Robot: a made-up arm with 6 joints. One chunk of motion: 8 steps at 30 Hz.
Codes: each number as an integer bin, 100 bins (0 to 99) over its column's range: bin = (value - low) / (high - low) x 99, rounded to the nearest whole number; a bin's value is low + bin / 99 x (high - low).
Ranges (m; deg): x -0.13..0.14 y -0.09..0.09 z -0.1..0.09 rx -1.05..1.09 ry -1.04..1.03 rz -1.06..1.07
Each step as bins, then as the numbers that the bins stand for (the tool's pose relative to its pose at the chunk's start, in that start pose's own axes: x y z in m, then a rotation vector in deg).
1 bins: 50 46 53 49 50 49
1 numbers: 0.0064 -0.0064 0.0017 0.01 0.01 -0.01
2 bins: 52 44 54 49 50 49
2 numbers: 0.0118 -0.0100 0.0036 0.01 0.01 -0.01
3 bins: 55 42 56 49 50 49
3 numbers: 0.0200 -0.0136 0.0075 0.01 0.01 -0.01
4 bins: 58 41 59 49 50 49
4 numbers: 0.0282 -0.0155 0.0132 0.01 0.01 -0.01
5 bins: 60 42 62 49 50 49
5 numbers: 0.0336 -0.0136 0.0190 0.01 0.01 -0.01
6 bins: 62 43 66 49 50 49
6 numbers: 0.0391 -0.0118 0.0267 0.01 0.01 -0.01
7 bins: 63 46 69 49 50 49
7 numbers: 0.0418 -0.0064 0.0324 0.01 0.01 -0.01
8 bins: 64 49 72 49 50 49
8 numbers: 0.0445 -0.0009 0.0382 0.01 0.01 -0.01
